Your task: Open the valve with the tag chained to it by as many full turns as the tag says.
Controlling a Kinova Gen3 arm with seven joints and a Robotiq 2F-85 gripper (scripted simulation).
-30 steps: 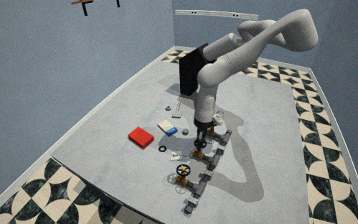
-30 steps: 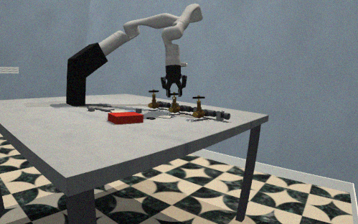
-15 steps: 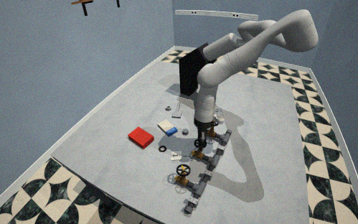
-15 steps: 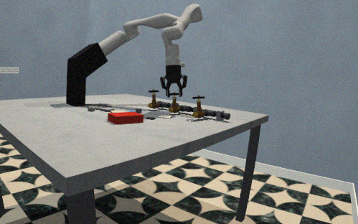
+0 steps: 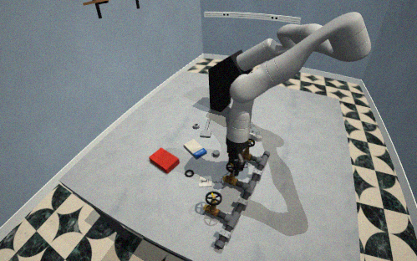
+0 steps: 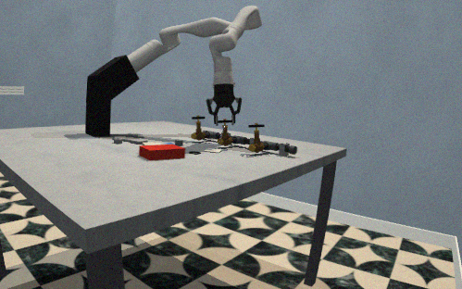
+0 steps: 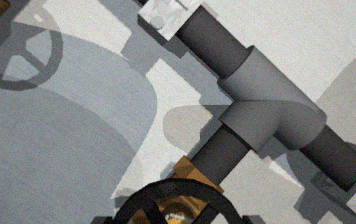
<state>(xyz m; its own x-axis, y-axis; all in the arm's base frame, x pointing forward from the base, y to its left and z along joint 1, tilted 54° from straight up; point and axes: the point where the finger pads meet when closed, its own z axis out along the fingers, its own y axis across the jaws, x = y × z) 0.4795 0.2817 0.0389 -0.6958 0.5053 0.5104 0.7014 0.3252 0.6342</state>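
Now: hand 10 cm above the white tag, 9 cm to the left of it and 5 cm short of it. Also, from my hand: red box 32 cm to the right, 8 cm below, 6 cm ahead; small grey cylinder 14 cm to the right, 10 cm behind, 9 cm below; white-and-blue box 24 cm to the right, 9 cm below, 8 cm behind.
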